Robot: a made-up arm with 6 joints.
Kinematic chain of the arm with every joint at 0, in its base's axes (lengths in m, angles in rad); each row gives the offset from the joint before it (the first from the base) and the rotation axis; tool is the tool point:
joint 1: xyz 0 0 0.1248 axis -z
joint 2: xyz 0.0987 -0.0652 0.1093 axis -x
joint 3: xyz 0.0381 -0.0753 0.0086 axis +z
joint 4: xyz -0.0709 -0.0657 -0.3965 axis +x
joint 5: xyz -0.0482 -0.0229 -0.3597 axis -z
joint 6: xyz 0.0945 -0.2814 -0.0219 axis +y
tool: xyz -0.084 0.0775 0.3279
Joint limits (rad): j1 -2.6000..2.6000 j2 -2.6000..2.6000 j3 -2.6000..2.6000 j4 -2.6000..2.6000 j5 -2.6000..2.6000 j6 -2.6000..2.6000
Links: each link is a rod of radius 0.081 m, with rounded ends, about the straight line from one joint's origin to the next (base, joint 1, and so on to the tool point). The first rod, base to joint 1, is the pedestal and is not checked.
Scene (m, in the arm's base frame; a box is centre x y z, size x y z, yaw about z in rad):
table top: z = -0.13
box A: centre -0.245 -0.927 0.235 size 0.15 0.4 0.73 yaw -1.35
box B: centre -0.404 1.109 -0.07 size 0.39 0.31 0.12 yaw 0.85
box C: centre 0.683 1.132 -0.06 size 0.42 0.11 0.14 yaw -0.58
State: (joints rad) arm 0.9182 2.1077 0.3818 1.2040 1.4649 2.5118
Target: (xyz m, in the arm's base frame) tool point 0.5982 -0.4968 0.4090
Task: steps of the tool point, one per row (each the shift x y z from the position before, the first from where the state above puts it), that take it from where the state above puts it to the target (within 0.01 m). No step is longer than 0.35 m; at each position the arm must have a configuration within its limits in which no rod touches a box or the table.
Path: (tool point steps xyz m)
1: 0.2146 -0.1696 0.2034
2: 0.2608 -0.0612 0.1642
3: 0.2508 0.0493 0.1190
4: 0.0995 -0.1577 -0.1841
5: 0.2148 -0.0706 -0.1954
6: 0.2659 0.0739 -0.1759
7: 0.2223 0.2268 -0.1317

